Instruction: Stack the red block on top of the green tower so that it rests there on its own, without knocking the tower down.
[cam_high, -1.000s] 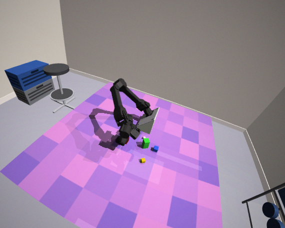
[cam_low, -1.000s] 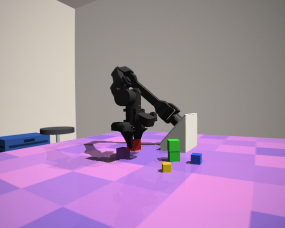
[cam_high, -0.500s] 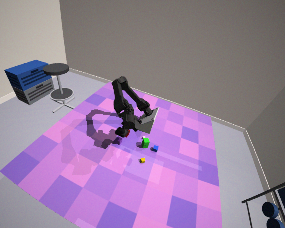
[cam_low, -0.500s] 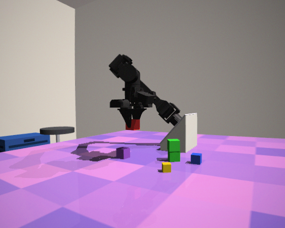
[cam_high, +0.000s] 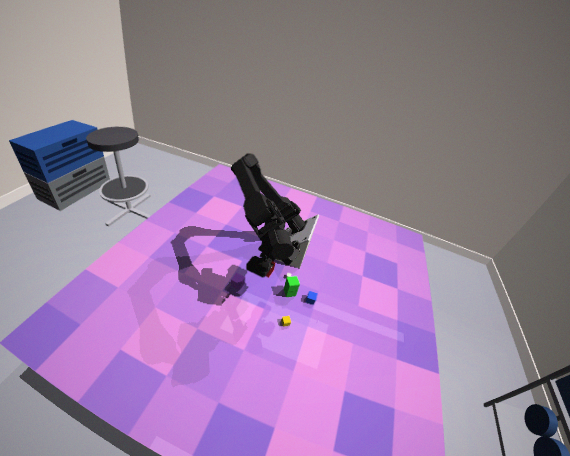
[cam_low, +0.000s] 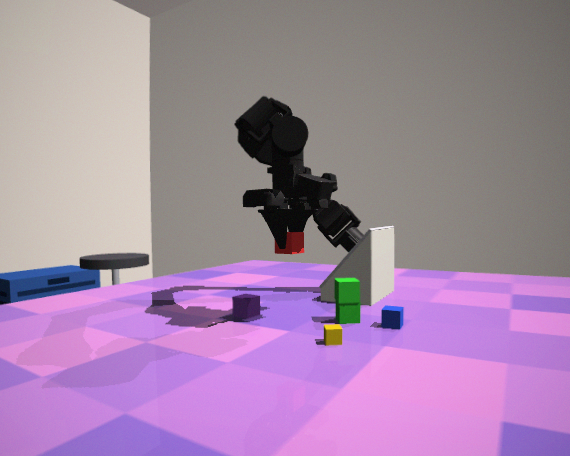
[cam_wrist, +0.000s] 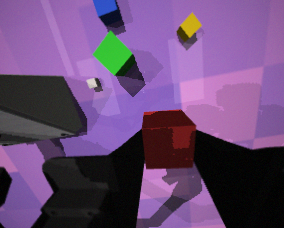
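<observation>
Now: gripper tip 12 cm past the small white cube, 6 cm to the right of it and 12 cm above it. Also, from my gripper tip: red block: 1 cm above; then yellow block: 7 cm ahead, 12 cm to the left, 12 cm below; then purple block: 1 cm ahead, 9 cm to the right, 11 cm below.
</observation>
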